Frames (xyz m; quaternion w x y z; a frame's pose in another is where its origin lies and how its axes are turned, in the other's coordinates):
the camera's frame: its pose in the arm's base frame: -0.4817 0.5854 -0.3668 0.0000 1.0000 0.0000 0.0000
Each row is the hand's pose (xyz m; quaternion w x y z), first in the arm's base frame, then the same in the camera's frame.
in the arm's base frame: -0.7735 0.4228 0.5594 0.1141 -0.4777 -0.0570 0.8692
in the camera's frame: -0.2918 0.1626 -0.9262 0.4777 0.1141 -0.8692 -0.0570
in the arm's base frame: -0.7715 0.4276 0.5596 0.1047 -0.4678 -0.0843 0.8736
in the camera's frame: -0.2898 0.1578 -0.9264 0.4678 0.1047 -0.8736 -0.0843
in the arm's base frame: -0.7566 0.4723 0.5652 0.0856 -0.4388 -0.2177 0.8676
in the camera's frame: -0.2749 0.1131 -0.9320 0.4388 0.0856 -0.8676 -0.2177
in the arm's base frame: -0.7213 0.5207 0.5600 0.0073 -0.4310 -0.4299 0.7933
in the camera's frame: -0.2396 0.0647 -0.9268 0.4310 0.0073 -0.7933 -0.4299
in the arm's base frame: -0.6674 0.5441 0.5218 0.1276 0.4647 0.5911 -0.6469
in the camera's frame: -0.1857 0.0413 -0.8886 0.4647 -0.1276 -0.6469 -0.5911
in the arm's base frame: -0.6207 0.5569 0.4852 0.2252 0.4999 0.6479 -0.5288
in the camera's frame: -0.1390 0.0285 -0.8520 0.4999 -0.2252 -0.5288 -0.6479
